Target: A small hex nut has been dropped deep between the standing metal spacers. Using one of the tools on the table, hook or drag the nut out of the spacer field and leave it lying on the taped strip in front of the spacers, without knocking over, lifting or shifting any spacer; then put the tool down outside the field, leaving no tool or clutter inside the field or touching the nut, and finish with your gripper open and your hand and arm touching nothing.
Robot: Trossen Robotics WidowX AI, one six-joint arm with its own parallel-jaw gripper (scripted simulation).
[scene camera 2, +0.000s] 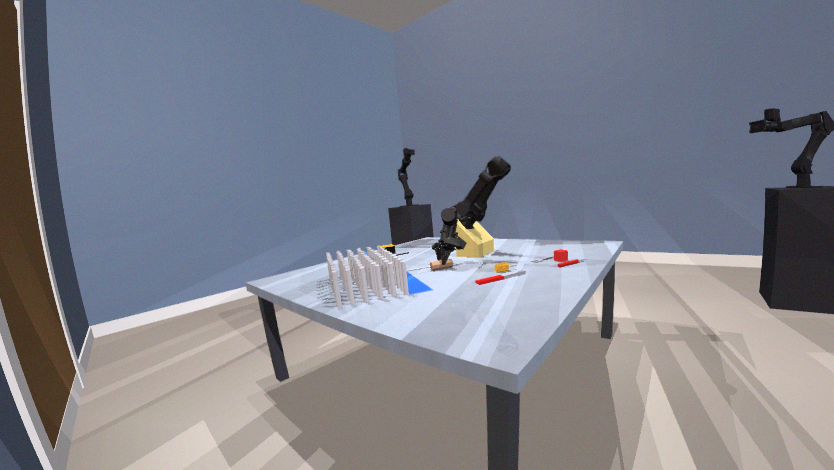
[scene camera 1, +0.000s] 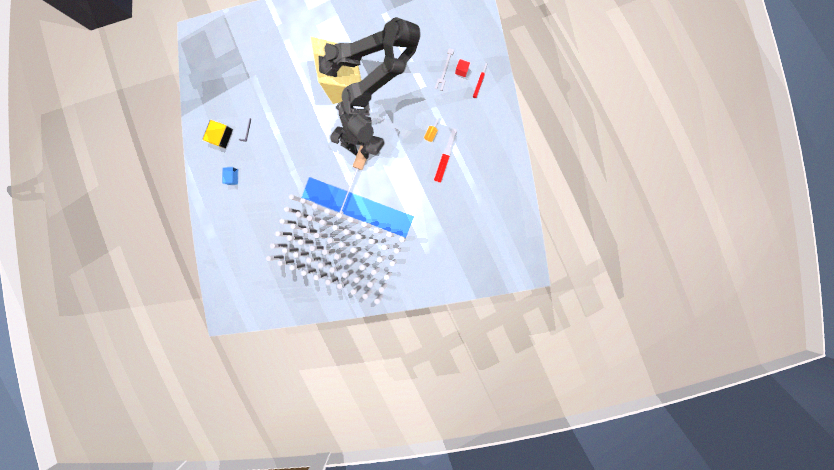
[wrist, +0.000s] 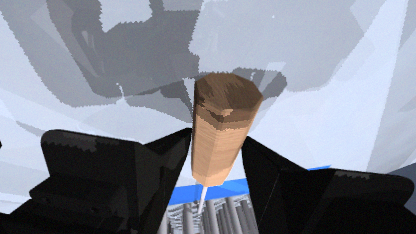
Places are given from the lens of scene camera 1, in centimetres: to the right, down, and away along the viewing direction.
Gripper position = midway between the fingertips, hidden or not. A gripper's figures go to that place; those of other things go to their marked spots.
my gripper [scene camera 1: 362,156]: -19, -28, 115
blue taped strip [scene camera 1: 358,207]: -21, -10, 116
